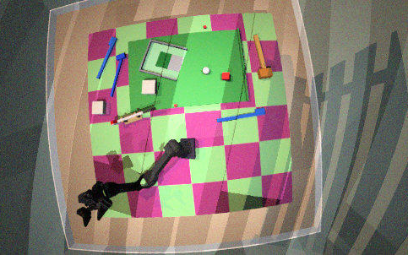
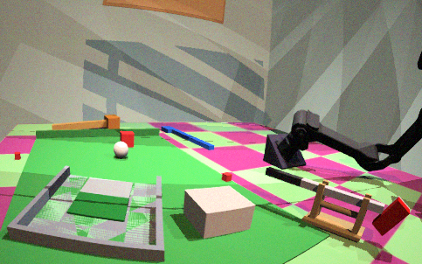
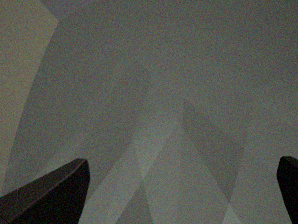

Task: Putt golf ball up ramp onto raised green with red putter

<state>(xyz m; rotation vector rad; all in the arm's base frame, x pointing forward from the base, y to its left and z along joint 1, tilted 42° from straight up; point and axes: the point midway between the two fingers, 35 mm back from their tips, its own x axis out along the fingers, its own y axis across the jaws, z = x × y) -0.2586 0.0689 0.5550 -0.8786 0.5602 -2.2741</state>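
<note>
My gripper tip is 470 mm short of the red putter, 390 mm above it and 110 mm to the left of it. Also, from my gripper tip: wooden rack (470 mm ahead, 410 mm below, 90 mm to the right); grey walled frame (810 mm ahead, 440 mm below, 290 mm to the right); green mat (740 mm ahead, 450 mm below, 440 mm to the right).
</note>
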